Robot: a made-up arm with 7 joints.
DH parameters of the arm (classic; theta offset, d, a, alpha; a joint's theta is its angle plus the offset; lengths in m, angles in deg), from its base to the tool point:
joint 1: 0 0.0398 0.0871 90
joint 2: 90 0.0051 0.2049 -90
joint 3: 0 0.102 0.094 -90
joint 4: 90 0.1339 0.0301 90
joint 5: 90 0.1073 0.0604 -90
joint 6: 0 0.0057 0.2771 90
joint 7: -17.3 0 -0.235 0
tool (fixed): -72.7 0.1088 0 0
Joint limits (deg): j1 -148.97..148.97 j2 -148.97..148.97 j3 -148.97..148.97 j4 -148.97..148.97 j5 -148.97..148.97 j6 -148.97..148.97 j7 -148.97..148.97
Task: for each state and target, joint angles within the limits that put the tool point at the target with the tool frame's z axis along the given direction. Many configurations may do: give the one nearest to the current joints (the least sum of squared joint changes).
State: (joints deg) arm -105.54 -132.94 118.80 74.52 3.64 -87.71 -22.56
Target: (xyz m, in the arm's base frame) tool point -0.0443 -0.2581 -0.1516 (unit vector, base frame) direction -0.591 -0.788 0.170
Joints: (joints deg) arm -134.90 -105.90 115.84 105.85 23.35 -110.01 -44.31
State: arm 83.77 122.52 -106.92 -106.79 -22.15 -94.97 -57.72
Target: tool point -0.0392 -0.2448 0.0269 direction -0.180 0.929 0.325
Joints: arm 103.41 83.20 -112.84 -144.32 -8.91 -124.56 -34.81
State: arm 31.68 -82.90 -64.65 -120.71 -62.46 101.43 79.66
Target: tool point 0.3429 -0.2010 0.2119 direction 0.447 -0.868 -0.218
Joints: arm 9.38 -78.78 -85.47 -108.72 -77.64 124.14 54.22
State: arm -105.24 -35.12 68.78 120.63 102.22 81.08 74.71
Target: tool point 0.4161 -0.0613 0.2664 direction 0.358 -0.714 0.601
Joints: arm -83.72 -16.19 53.55 119.06 118.20 81.55 87.05
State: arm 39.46 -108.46 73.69 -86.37 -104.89 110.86 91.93
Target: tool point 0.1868 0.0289 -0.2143 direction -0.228 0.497 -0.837
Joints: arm 21.98 -134.64 73.13 -84.96 -117.63 123.42 119.17
